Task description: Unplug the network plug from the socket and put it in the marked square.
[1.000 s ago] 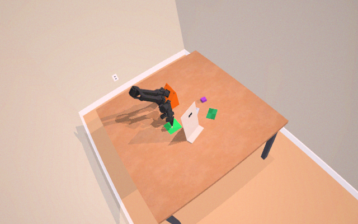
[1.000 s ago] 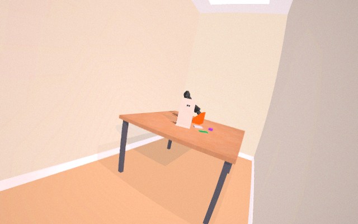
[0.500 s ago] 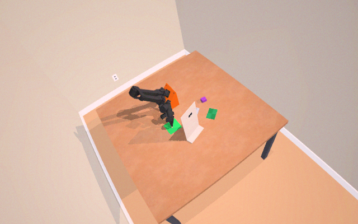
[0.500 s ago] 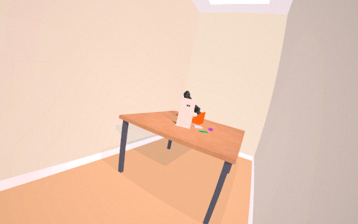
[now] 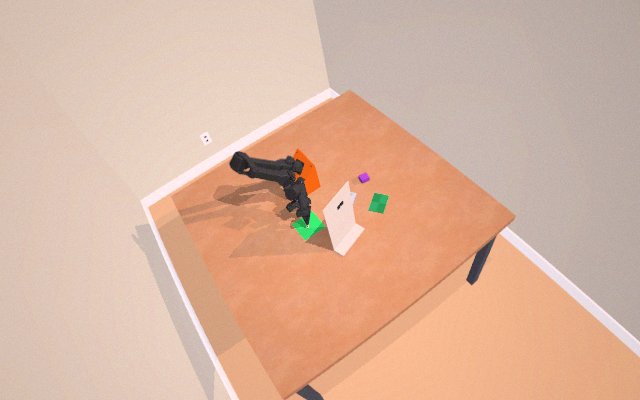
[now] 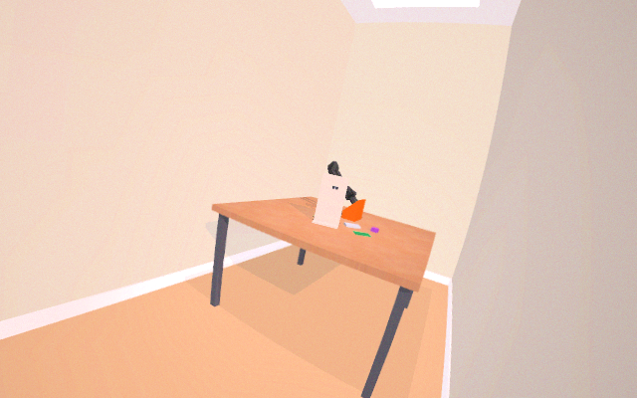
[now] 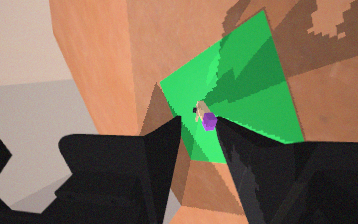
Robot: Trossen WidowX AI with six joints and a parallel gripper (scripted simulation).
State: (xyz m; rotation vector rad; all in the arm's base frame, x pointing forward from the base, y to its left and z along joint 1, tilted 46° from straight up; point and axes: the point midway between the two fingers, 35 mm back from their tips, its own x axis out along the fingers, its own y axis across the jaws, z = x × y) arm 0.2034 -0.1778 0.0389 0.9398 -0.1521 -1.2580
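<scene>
My gripper tip is now 10 mm above the network plug. The rest, counted from my gripper tip: purple cube 380 mm to the left, 10 mm below; upright panel 180 mm ahead, 130 mm above, 80 mm to the left; bright green marked square 20 mm below.
</scene>
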